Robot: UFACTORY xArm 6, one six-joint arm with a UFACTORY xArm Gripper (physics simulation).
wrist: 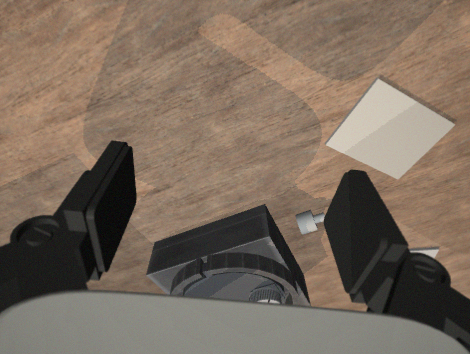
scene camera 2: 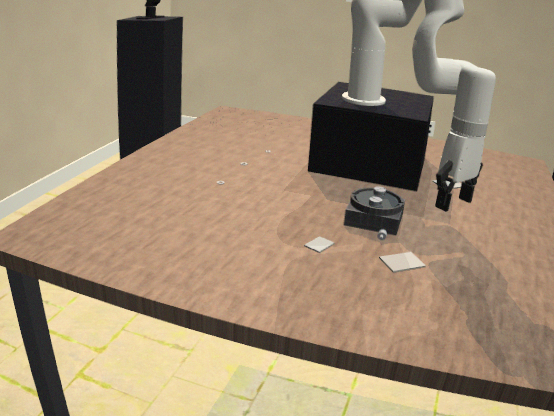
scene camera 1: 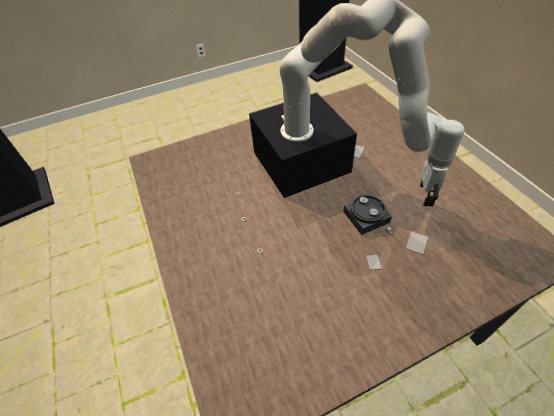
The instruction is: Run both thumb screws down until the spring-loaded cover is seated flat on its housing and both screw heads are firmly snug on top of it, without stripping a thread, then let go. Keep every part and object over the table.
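Where they show: gripper, fingertip midpoint: [wrist: 236,184] [scene camera 2: 453,204] [scene camera 1: 426,196]; arm's base, link origin: [scene camera 2: 363,100] [scene camera 1: 296,131].
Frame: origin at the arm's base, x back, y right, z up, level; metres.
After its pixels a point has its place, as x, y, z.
A square black housing [scene camera 1: 376,224] @(-0.422, -0.051, -0.176) [scene camera 2: 372,221] @(-0.423, -0.057, -0.181) [wrist: 210,241] @(-0.375, -0.124, -0.180) stands on the table and carries a dark round cover [scene camera 1: 367,207] @(-0.358, -0.062, -0.151) [scene camera 2: 390,201] @(-0.364, -0.094, -0.151) [wrist: 218,290] @(-0.361, -0.090, -0.152) inside a raised notched ring. Two slotted silver thumb screws stand in the cover: one screw [scene camera 1: 364,200] @(-0.333, -0.067, -0.138) [scene camera 2: 380,190] @(-0.337, -0.068, -0.138) and another screw [scene camera 1: 373,212] @(-0.395, -0.055, -0.138) [scene camera 2: 375,201] @(-0.404, -0.058, -0.139). Their heads stand up visibly; whether they touch the cover is too small to tell. In the wrist view one screw head [wrist: 266,296] @(-0.401, -0.071, -0.142) shows partly above the gripper body's edge. My gripper [scene camera 1: 430,201] @(-0.468, -0.225, -0.095) [scene camera 2: 455,203] @(-0.468, -0.225, -0.095) [wrist: 236,184] @(-0.468, -0.225, -0.095) is open and empty, above the table and off to the housing's side.
A small loose silver screw [scene camera 1: 389,230] @(-0.463, -0.077, -0.187) [scene camera 2: 382,234] @(-0.464, -0.082, -0.189) [wrist: 307,222] @(-0.459, -0.088, -0.187) lies beside the housing. Flat pale plates [scene camera 1: 417,243] @(-0.554, -0.126, -0.201) [scene camera 2: 402,261] @(-0.553, -0.127, -0.201) [wrist: 392,127] @(-0.555, -0.133, -0.201) lie nearby. Three small rings lie farther off. The black arm pedestal [scene camera 1: 320,167] @(-0.123, -0.025, -0.109) [scene camera 2: 367,145] @(-0.123, -0.025, -0.098) stands behind the housing.
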